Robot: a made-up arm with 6 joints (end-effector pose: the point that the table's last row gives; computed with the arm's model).
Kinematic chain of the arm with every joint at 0, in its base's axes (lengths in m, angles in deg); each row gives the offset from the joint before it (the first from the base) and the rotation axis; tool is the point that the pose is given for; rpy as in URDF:
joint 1: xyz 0 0 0.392 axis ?
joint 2: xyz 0 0 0 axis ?
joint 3: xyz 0.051 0 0.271 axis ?
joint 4: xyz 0.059 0 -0.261 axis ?
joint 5: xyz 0 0 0 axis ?
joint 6: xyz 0.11 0 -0.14 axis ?
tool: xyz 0 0 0 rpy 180 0 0
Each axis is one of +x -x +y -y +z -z.
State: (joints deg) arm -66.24 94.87 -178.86 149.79 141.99 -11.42
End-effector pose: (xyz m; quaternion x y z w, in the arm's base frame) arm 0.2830 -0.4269 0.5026 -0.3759 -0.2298 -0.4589 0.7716
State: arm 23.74 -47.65 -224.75 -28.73 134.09 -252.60
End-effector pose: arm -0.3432 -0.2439 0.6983 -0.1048 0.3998 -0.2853 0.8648
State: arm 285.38 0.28 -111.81 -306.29 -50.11 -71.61
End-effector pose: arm -0.0747 -0.2693 0.9134 0.1321 -0.3920 0.4766 0.7758
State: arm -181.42 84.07 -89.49 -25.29 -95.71 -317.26
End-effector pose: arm -0.4633 -0.0434 0.2488 -0.0899 -0.6324 0.4111 0.6504
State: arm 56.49 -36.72 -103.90 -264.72 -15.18 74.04
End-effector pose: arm 0.1608 -0.0148 0.9527 -0.0879 0.3563 0.3208 0.8732
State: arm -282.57 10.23 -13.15 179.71 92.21 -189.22
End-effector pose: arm 0.0689 0.3123 0.2949 -0.4896 -0.4643 -0.6101 0.4153
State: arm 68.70 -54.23 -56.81 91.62 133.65 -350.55
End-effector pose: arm -0.1597 0.0780 0.7391 -0.4045 -0.6714 0.4879 0.3841
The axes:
joint 1: +z
joint 2: +y
joint 3: +y
joint 4: -z
joint 5: +y
joint 6: -z

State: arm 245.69 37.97 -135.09 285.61 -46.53 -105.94
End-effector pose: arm -0.0375 -0.4978 0.7145 0.2877 0.5270 -0.5029 0.6218
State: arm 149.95 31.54 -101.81 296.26 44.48 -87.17
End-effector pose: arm -0.5231 0.3229 0.4958 -0.6458 0.5910 0.3934 0.2809
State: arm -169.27 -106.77 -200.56 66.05 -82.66 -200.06
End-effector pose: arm 0.3039 0.1998 0.1634 -0.8358 -0.0153 0.1752 0.5201
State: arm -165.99 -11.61 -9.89 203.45 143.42 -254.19
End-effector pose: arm -0.2838 -0.0004 0.5479 0.0186 -0.1609 -0.6404 0.7508
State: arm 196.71 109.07 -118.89 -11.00 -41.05 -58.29
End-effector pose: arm -0.4855 -0.1806 0.0046 0.6205 -0.6570 -0.1276 0.4088
